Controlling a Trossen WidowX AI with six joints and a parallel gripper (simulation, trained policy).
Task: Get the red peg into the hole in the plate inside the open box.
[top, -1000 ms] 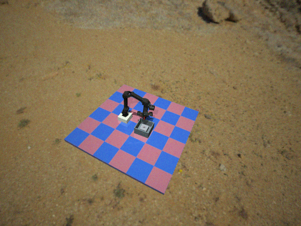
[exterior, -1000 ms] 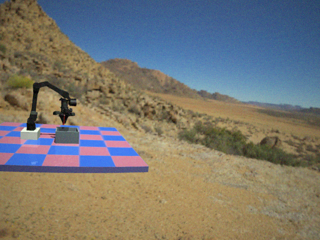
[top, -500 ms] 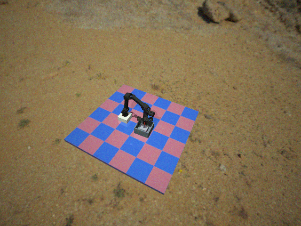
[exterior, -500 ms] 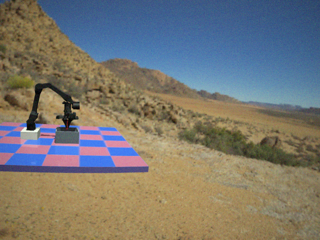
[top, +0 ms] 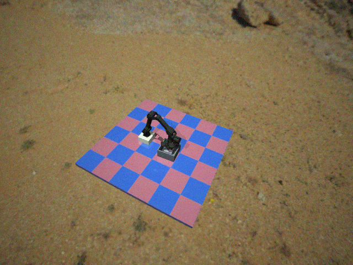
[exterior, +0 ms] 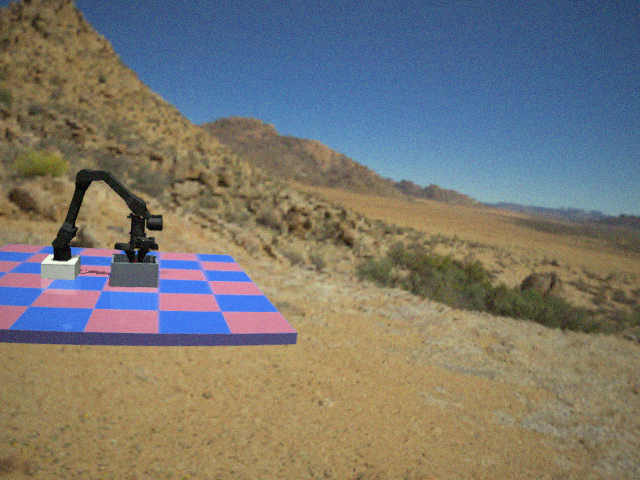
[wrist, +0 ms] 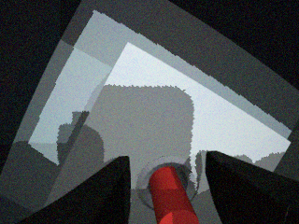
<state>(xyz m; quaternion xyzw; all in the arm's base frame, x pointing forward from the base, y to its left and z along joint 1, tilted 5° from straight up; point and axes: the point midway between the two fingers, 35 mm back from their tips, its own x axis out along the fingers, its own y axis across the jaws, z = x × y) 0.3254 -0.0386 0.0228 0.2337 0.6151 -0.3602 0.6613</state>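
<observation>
Now: the red peg 1 cm to the left of my gripper tip and 1 cm behind it. Also, from my gripper tip: plate: 2 cm below, 1 cm to the left, 1 cm behind; grey box: 4 cm below, 1 cm to the left, 1 cm behind.
</observation>
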